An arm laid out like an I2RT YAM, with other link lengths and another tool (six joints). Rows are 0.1 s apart.
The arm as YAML. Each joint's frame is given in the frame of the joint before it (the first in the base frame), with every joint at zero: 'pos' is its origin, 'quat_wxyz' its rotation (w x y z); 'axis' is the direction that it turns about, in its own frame. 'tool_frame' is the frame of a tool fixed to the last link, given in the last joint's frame.
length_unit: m
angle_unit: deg
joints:
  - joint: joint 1
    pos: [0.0, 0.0, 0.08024]
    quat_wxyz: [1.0, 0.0, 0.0, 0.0]
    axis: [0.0, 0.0, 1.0]
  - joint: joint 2
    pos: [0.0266, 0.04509, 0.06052]
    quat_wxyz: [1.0, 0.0, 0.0, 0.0]
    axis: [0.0, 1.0, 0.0]
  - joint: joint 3
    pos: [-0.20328, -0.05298, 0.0]
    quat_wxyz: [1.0, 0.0, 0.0, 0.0]
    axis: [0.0, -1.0, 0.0]
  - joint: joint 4
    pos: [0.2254, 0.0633, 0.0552]
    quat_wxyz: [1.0, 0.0, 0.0, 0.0]
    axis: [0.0, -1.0, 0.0]
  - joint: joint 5
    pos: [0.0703, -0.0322, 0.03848]
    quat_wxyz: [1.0, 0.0, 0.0, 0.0]
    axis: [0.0, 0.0, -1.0]
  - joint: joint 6
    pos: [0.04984, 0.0, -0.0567]
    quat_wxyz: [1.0, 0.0, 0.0, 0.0]
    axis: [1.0, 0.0, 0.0]
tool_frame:
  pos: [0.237, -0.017, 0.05]
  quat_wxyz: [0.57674, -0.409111, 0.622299, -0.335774]
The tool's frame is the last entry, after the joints.
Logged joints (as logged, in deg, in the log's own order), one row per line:
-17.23, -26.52, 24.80, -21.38, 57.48, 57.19
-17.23, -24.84, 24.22, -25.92, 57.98, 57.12
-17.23, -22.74, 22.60, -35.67, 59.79, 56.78
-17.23, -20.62, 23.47, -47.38, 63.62, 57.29
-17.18, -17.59, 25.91, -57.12, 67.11, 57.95
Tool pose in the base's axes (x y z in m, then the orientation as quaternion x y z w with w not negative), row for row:
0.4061, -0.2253, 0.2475, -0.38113, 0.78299, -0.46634, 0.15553
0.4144, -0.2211, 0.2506, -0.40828, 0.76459, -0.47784, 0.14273
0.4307, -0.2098, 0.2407, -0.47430, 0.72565, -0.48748, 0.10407
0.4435, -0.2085, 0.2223, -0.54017, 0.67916, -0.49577, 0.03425
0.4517, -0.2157, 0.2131, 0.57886, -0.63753, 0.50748, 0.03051
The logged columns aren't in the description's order. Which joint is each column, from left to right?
Columns, left to right: joint 1, joint 4, joint 5, joint 6, joint 2, joint 3.
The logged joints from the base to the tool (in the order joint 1, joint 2, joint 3, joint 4, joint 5, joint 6), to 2 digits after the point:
-17.23, 57.48, 57.19, -26.52, 24.80, -21.38
-17.23, 57.98, 57.12, -24.84, 24.22, -25.92
-17.23, 59.79, 56.78, -22.74, 22.60, -35.67
-17.23, 63.62, 57.29, -20.62, 23.47, -47.38
-17.18, 67.11, 57.95, -17.59, 25.91, -57.12

